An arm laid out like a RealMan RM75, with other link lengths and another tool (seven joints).
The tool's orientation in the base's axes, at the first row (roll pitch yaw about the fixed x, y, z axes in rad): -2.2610, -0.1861, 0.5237
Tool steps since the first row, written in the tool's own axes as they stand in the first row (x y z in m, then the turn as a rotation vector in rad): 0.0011, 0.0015, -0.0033, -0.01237, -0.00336, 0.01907; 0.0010, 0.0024, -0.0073, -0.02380, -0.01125, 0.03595; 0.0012, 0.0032, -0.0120, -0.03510, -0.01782, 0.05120; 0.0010, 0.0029, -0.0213, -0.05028, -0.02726, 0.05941; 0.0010, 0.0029, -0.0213, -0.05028, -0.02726, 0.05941; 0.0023, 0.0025, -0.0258, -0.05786, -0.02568, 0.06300
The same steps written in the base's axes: 0.0025, -0.0026, 0.0011, -0.01742, 0.00939, -0.01167; 0.0040, -0.0060, 0.0029, -0.03542, 0.01983, -0.01837; 0.0058, -0.0097, 0.0053, -0.05227, 0.02851, -0.02503; 0.0082, -0.0164, 0.0113, -0.07169, 0.03155, -0.02582; 0.0082, -0.0164, 0.0113, -0.07169, 0.03155, -0.02582; 0.0104, -0.0188, 0.0147, -0.07846, 0.02967, -0.03066
